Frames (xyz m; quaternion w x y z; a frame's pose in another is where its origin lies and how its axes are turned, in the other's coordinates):
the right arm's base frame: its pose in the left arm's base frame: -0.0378 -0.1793 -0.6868 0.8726 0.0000 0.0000 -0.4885
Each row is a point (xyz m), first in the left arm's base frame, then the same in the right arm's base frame.
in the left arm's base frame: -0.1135 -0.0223 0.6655
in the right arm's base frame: -0.1734 0.0175 1.3523
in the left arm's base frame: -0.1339 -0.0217 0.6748
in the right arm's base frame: -0.1846 0.0005 1.3616
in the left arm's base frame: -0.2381 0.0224 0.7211
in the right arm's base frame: -0.2767 -0.0653 1.4079
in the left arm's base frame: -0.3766 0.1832 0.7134
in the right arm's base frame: -0.4861 -0.0993 1.4002
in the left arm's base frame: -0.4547 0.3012 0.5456
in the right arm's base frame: -0.6276 -0.1042 1.2324
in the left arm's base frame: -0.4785 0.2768 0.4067
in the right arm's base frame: -0.6192 -0.1373 1.0935
